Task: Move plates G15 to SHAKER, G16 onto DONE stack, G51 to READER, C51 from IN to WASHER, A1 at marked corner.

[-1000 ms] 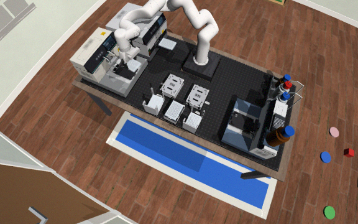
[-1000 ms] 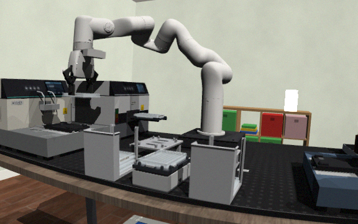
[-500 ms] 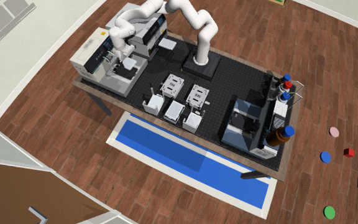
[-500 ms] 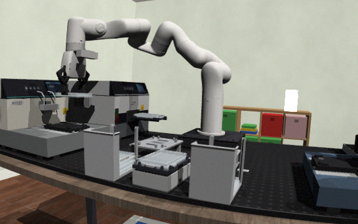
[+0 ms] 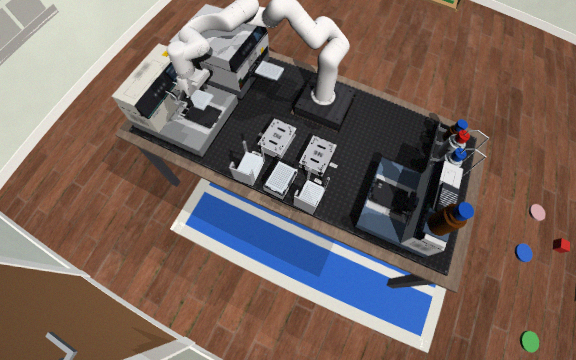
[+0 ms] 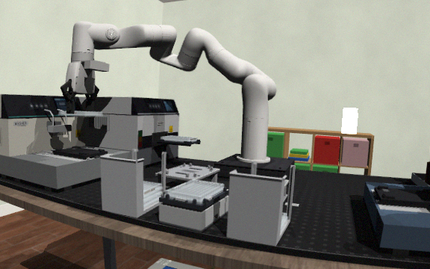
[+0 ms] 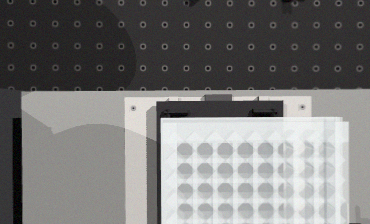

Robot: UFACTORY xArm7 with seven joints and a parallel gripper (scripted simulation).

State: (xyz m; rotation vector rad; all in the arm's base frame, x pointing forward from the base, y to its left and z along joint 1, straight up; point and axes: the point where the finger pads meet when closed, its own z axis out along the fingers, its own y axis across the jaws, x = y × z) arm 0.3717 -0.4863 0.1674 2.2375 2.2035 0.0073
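The plate C51 lies 1 cm below my hand. Round my hand: washer 25 cm to the right, 12 cm below; then washer nest 14 cm below; then DONE label 5 cm ahead, 32 cm to the left, 22 cm below.
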